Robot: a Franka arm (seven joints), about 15 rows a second.
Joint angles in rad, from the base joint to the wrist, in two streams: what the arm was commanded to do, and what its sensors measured. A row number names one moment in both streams.
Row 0, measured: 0.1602, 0.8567, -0.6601, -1.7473, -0.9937, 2.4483, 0.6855
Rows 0 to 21, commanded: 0.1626, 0.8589, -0.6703, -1.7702, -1.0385, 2.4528, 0.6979; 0.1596, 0.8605, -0.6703, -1.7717, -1.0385, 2.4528, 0.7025; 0.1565, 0.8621, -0.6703, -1.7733, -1.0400, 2.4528, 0.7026; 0.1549, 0.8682, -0.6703, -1.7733, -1.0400, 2.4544, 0.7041; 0.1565, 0.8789, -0.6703, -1.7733, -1.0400, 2.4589, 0.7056; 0.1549, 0.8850, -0.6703, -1.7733, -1.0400, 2.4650, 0.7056; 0.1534, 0.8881, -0.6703, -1.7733, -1.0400, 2.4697, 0.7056; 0.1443, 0.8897, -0.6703, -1.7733, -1.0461, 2.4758, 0.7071; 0.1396, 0.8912, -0.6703, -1.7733, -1.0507, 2.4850, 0.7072; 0.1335, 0.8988, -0.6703, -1.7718, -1.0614, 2.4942, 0.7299; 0.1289, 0.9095, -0.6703, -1.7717, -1.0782, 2.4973, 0.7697; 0.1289, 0.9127, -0.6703, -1.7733, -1.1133, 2.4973, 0.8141; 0.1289, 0.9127, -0.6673, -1.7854, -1.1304, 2.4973, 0.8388; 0.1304, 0.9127, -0.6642, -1.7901, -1.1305, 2.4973, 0.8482; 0.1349, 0.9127, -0.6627, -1.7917, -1.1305, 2.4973, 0.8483; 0.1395, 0.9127, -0.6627, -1.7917, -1.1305, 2.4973, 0.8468; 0.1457, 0.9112, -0.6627, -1.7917, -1.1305, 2.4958, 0.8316; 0.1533, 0.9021, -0.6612, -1.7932, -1.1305, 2.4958, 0.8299; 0.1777, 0.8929, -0.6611, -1.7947, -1.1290, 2.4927, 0.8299; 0.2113, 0.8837, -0.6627, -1.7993, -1.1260, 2.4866, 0.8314; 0.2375, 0.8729, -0.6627, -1.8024, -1.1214, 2.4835, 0.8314; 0.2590, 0.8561, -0.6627, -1.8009, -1.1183, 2.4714, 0.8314
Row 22, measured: 0.2052, 0.9075, -0.6576, -1.7782, -1.1068, 2.4971, 0.8248
